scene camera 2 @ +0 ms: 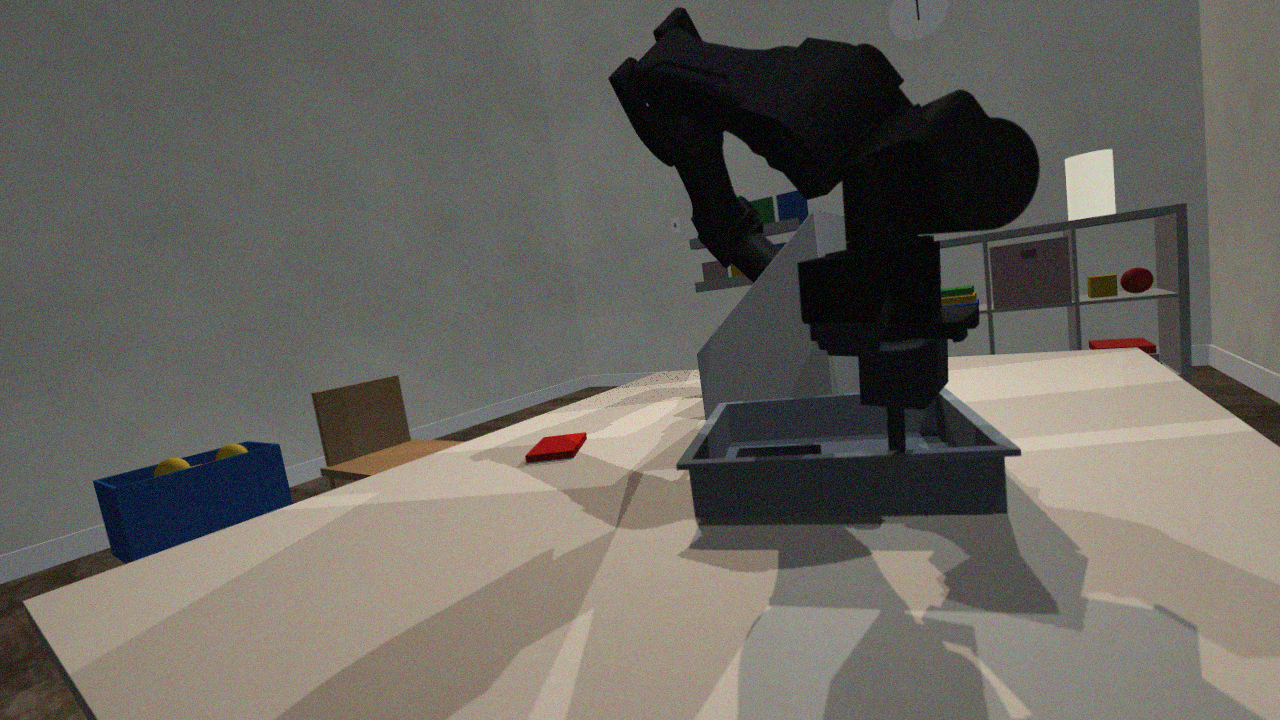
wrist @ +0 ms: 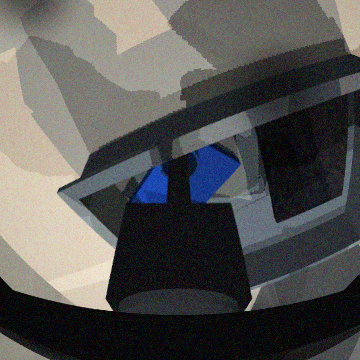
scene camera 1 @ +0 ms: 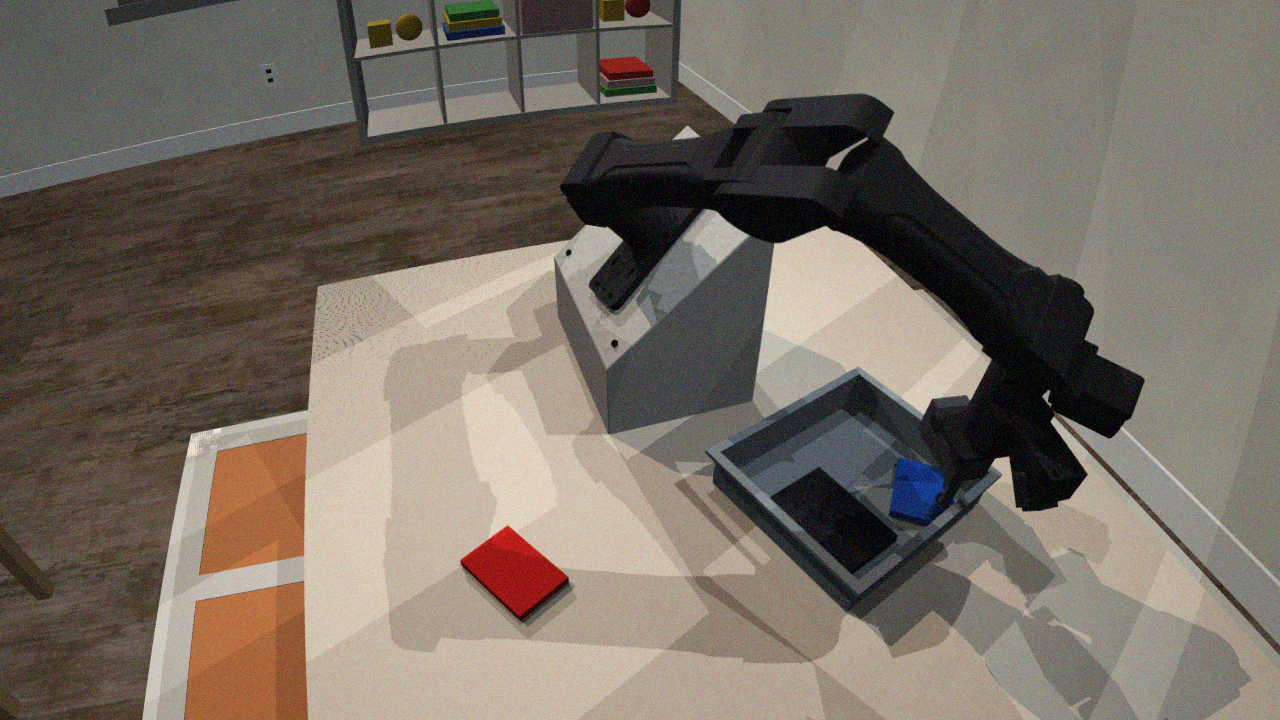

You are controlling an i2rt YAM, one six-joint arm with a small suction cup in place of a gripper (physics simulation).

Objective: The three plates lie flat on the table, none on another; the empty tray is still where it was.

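Places are measured from the arm's base along level axes (x right, y up, z back), in millimetres.
Where they show: hand at its tool point: (scene camera 2: pixel 898 496) (wrist: pixel 178 140) (scene camera 1: pixel 933 517); arm's base at its link origin: (scene camera 2: pixel 781 279) (scene camera 1: pixel 658 235).
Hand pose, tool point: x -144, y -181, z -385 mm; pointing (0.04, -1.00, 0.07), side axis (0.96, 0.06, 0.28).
Things, the pixels of their top centre, and the offset from my tool point.
- grey tray at its top centre: (wrist: pixel 275 232) (scene camera 2: pixel 828 419) (scene camera 1: pixel 860 463) dy +43, dx +58, dz +79 mm
- black plate at its top centre: (wrist: pixel 310 167) (scene camera 2: pixel 775 465) (scene camera 1: pixel 830 518) dy +5, dx +107, dz +56 mm
- small blue plate at its top centre: (wrist: pixel 181 186) (scene camera 1: pixel 918 489) dy +5, dx -9, dz +38 mm
- red plate at its top centre: (scene camera 1: pixel 513 568) (scene camera 2: pixel 557 443) dy +2, dx +425, dz +148 mm
A grey tray (scene camera 1: pixel 774 526) (scene camera 2: pixel 850 488) (wrist: pixel 220 127) stands on the table in front of the arm's base. A black plate (scene camera 1: pixel 832 519) (scene camera 2: pixel 778 450) (wrist: pixel 305 160) and a small blue plate (scene camera 1: pixel 913 488) (wrist: pixel 215 167) lie inside it, apart from each other. The tray's front wall hides the blue plate in scene camera 2. A red plate (scene camera 1: pixel 515 573) (scene camera 2: pixel 556 446) lies flat on the table, away from the tray. My suction cup (scene camera 1: pixel 939 501) (scene camera 2: pixel 896 447) (wrist: pixel 179 164) reaches down into the tray and is shut on the blue plate, near the tray wall.
The arm's grey wedge-shaped base (scene camera 1: pixel 684 358) (scene camera 2: pixel 760 349) stands behind the tray. A shelf unit (scene camera 1: pixel 352 80) is at the back of the room. A blue bin (scene camera 2: pixel 196 505) with yellow balls and a wooden chair (scene camera 2: pixel 362 420) stand beyond the table's left edge.
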